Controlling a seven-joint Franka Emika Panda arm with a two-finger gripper.
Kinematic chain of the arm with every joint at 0, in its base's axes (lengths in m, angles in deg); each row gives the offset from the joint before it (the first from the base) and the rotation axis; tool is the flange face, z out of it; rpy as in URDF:
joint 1: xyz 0 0 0.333 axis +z
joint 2: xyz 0 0 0 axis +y
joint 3: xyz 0 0 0.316 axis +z
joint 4: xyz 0.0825 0 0 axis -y
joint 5: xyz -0.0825 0 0.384 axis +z
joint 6: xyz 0 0 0 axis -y
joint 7: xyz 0.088 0 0 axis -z
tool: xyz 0 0 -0.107 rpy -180 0 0
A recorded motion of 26 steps. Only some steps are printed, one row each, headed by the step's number.
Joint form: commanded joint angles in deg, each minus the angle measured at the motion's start. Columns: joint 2, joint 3, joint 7, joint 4, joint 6, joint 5, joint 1.
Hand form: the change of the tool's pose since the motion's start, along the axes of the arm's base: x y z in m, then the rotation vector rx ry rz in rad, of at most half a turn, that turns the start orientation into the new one. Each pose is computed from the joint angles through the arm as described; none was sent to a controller.
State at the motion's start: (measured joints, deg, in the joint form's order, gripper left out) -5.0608 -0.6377 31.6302 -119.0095 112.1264 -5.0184 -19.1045
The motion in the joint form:
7: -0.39 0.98 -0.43 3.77 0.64 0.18 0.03
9: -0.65 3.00 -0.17 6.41 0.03 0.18 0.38
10: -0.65 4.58 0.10 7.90 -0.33 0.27 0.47
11: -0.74 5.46 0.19 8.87 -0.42 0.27 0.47
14: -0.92 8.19 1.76 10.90 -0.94 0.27 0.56
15: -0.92 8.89 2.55 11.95 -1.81 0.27 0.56
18: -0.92 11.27 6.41 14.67 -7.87 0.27 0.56
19: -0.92 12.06 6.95 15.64 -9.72 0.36 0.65
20: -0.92 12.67 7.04 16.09 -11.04 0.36 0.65
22: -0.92 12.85 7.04 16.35 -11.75 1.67 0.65
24: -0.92 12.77 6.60 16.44 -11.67 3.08 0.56
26: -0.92 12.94 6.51 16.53 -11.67 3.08 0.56
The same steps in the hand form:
7: 0.0142 0.0055 0.0359 -0.0258 -0.0790 0.0247
9: 0.0257 0.0256 0.0597 -0.0404 -0.1167 0.0608
10: 0.0328 0.0406 0.0718 -0.0458 -0.1360 0.0842
11: 0.0364 0.0487 0.0807 -0.0512 -0.1521 0.0980
14: 0.0447 0.0754 0.0988 -0.0592 -0.1826 0.1193
15: 0.0463 0.0822 0.1062 -0.0598 -0.1869 0.1166
18: 0.0439 0.1055 0.1186 -0.0488 -0.1357 0.0823
19: 0.0432 0.1142 0.1236 -0.0455 -0.1215 0.0853
20: 0.0422 0.1202 0.1251 -0.0438 -0.1066 0.0924
22: 0.0416 0.1240 0.1260 -0.0206 -0.1023 0.0906
24: 0.0419 0.1245 0.1267 0.0029 -0.1086 0.0913
26: 0.0422 0.1262 0.1274 0.0025 -0.1099 0.0958

